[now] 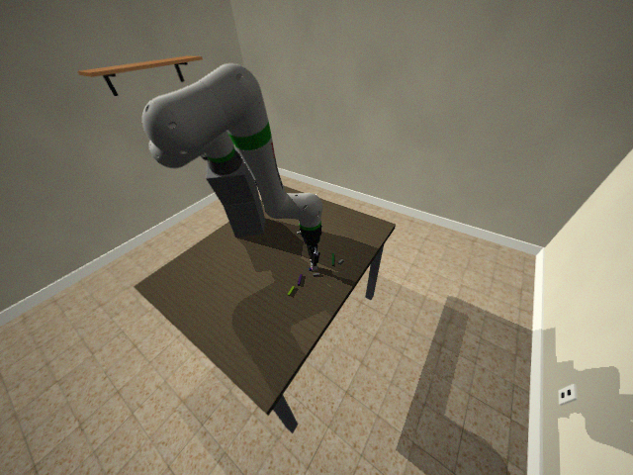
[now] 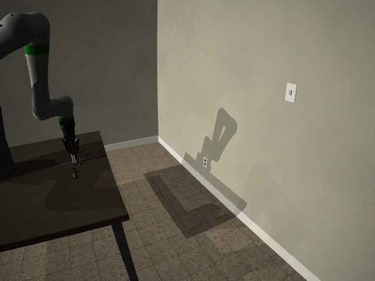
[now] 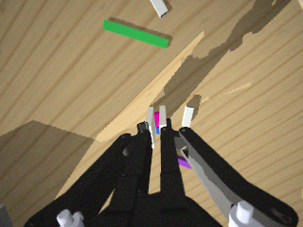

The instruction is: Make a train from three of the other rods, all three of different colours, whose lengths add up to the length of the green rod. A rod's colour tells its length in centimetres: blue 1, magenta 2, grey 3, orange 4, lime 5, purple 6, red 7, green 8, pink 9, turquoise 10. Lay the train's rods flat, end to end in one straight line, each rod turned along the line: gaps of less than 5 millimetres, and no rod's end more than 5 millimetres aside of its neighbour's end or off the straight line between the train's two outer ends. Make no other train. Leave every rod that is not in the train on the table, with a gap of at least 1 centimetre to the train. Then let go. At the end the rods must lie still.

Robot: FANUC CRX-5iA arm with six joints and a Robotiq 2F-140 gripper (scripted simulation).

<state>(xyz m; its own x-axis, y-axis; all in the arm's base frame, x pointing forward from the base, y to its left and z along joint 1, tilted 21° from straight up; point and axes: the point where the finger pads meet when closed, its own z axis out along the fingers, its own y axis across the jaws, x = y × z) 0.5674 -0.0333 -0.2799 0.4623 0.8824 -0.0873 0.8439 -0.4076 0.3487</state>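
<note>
Now: the magenta rod 3 cm below my hand. Round my hand: blue rod: 3 cm below, 2 cm to the right, 1 cm behind; then green rod: 10 cm to the left, 4 cm ahead, 3 cm below; then purple rod: 10 cm to the right, 3 cm below, 1 cm behind.
</note>
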